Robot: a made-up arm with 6 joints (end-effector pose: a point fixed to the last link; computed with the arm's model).
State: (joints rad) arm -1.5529 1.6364 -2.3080 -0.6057 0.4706 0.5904
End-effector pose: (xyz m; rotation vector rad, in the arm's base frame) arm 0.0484 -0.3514 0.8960 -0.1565 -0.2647 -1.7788
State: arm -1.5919 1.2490 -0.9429 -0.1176 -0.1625 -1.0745
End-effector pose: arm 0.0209 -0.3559 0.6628 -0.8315 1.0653 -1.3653
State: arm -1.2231 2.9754 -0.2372 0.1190 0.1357 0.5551
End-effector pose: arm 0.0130 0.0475 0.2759 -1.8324 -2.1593 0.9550
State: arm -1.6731 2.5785 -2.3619 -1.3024 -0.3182 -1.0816
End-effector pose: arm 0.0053 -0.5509 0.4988 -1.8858 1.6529 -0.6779
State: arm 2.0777 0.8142 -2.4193 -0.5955 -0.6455 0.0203
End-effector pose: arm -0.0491 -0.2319 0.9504 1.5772 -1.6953 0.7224
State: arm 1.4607 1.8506 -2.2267 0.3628 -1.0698 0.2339
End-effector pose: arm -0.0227 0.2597 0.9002 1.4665 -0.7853 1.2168
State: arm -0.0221 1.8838 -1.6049 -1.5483 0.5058 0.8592
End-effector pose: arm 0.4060 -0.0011 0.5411 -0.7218 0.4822 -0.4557
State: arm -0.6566 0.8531 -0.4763 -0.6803 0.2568 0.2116
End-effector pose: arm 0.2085 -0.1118 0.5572 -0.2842 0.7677 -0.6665
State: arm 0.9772 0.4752 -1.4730 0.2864 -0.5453 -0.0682
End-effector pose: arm -0.1082 -0.0712 0.9375 0.9359 -1.2834 0.8022
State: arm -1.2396 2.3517 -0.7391 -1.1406 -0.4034 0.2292
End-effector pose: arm 0.1402 -0.1589 0.2840 0.2201 1.2332 -0.2031
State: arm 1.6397 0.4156 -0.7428 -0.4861 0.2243 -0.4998
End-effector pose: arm -0.1087 0.1324 0.7384 -0.6833 -0.8004 1.2632
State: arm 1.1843 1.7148 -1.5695 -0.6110 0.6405 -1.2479
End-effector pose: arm 0.0905 0.3569 0.6244 -2.1140 -0.3577 0.9438
